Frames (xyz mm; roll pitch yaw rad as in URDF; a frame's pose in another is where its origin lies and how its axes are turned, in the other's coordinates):
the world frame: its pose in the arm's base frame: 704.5 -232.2 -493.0 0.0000 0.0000 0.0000
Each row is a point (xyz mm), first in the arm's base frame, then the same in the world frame.
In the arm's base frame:
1: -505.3 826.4 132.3
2: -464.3 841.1 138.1
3: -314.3 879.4 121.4
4: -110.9 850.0 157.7
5: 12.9 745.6 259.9
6: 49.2 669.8 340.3
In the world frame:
1: -1209.8 1058.6 625.3
2: -1168.8 1073.3 631.1
3: -1018.8 1111.6 614.4
4: -815.4 1082.2 650.7
5: -691.6 977.8 752.9
6: -655.3 902.0 833.3

